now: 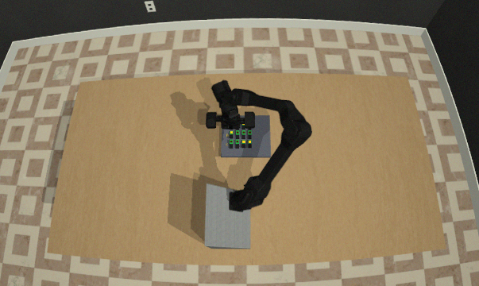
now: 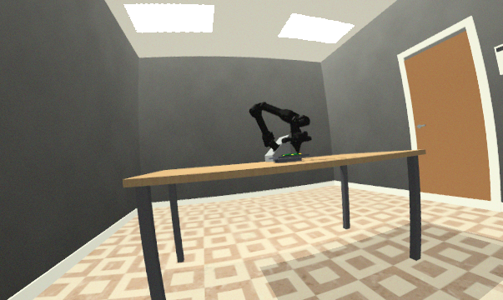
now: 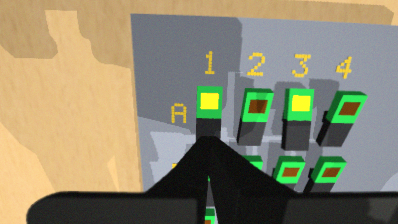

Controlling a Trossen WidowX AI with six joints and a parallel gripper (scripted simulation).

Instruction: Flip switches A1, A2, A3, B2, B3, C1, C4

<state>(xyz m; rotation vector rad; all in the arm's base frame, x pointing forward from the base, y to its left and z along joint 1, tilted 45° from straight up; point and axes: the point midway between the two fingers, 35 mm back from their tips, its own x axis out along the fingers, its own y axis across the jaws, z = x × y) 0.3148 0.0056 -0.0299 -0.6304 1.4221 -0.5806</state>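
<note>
Right now my hand is 2 cm short of the switch A2, 3 cm to the left of it and 4 cm above it. Also, from my hand: switch B1: 2 cm behind, 4 cm below; then switch A1: 2 cm ahead, 4 cm below; then switch B2: 2 cm behind, 3 cm to the right, 4 cm below.
</note>
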